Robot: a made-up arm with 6 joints. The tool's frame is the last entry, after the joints. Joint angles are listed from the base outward. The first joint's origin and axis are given. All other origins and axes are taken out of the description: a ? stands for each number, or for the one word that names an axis. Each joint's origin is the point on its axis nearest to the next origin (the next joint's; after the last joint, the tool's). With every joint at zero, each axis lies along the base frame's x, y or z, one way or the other. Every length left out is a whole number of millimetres.
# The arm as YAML. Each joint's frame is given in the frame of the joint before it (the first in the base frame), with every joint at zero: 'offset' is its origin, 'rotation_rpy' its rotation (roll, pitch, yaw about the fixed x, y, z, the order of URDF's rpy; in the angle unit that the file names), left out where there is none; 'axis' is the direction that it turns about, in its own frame. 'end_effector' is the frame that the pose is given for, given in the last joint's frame.
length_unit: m
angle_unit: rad
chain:
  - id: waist
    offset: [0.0, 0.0, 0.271]
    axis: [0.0, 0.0, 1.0]
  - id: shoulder
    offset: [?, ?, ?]
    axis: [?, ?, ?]
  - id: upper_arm
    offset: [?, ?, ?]
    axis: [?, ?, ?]
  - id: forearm
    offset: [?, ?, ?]
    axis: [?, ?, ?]
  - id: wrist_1
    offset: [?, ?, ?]
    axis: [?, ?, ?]
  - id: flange
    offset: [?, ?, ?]
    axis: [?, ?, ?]
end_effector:
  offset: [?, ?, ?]
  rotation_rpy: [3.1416, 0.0, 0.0]
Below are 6 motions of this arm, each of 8 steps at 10 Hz.
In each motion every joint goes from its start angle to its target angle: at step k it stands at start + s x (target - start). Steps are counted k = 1, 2, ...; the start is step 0. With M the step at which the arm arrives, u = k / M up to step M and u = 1 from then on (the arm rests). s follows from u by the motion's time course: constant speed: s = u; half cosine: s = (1 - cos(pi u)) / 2; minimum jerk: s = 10 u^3 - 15 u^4 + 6 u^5.
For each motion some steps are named. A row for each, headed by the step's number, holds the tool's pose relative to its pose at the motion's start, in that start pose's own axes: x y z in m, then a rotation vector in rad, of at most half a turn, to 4 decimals.
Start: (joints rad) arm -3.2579 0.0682 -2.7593 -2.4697 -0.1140 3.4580
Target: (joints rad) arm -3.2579 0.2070 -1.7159 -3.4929 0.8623 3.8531
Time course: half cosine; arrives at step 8
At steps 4, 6, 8:
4: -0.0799 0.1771 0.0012 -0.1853 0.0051 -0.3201
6: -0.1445 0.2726 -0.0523 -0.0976 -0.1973 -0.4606
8: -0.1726 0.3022 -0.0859 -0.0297 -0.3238 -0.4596

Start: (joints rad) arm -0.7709 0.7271 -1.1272 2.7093 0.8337 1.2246
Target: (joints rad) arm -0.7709 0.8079 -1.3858 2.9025 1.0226 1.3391
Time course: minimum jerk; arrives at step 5
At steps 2, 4, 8:
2: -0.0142 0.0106 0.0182 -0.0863 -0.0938 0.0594
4: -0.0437 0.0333 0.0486 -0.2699 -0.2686 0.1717
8: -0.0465 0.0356 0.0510 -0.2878 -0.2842 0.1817

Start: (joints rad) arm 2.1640 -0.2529 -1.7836 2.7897 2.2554 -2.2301
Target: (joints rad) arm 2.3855 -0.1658 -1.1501 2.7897 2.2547 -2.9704
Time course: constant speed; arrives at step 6
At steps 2, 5, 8:
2: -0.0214 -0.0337 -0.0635 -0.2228 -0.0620 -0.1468
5: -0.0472 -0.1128 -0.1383 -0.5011 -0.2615 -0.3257
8: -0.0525 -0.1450 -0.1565 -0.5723 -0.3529 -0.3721

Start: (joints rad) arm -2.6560 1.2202 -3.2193 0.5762 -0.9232 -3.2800
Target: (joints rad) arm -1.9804 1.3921 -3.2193 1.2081 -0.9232 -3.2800
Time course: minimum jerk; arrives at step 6
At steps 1, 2, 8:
1: 0.0056 0.0064 -0.0066 0.0143 0.0193 0.0313
2: 0.0306 0.0396 -0.0413 0.0852 0.1198 0.1799
8: 0.0716 0.2117 -0.2404 0.4079 0.6798 0.7265

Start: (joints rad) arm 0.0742 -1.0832 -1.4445 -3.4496 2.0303 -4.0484
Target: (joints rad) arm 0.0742 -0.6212 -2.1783 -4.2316 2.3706 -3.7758
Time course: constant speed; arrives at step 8
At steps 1, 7, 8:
1: -0.0025 -0.0119 0.0031 0.0003 0.1184 0.0687
7: 0.0001 -0.0681 -0.0163 0.1191 0.8031 0.4964
8: 0.0022 -0.0747 -0.0254 0.1610 0.9099 0.5690

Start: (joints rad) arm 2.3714 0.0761 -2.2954 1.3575 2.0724 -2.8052
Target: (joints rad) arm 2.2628 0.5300 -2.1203 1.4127 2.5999 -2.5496
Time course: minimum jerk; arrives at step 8
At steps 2, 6, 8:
2: -0.0163 -0.0243 -0.0001 -0.0102 0.0667 0.0835
6: -0.0877 -0.2213 0.0046 -0.1521 0.6068 0.6393
8: -0.0905 -0.2472 0.0058 -0.1785 0.6814 0.6977

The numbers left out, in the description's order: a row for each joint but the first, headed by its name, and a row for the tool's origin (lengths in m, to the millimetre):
shoulder: xyz 0.0 0.0 0.0, axis 0.0 1.0 0.0
upper_arm: xyz 0.052 0.0 0.279, axis 0.0 1.0 0.0
forearm: xyz 0.059 0.0 -0.259, axis 0.0 0.0 -1.0
wrist_1: xyz 0.0 0.0 0.0, axis 0.0 1.0 0.0
flange: xyz 0.049 0.0 -0.063, axis 0.0 0.0 -1.0
tool: xyz 0.0 0.0 0.0

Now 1 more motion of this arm.
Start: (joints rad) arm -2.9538 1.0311 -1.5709 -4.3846 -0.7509 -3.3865
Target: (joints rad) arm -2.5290 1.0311 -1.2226 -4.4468 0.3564 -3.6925
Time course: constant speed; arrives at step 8
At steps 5, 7, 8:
5: 0.1322 -0.0702 -0.0371 -0.1366 0.7256 -0.5427
7: 0.1738 -0.1142 -0.0610 -0.1624 1.0180 -0.7365
8: 0.1905 -0.1389 -0.0743 -0.1678 1.1655 -0.8241

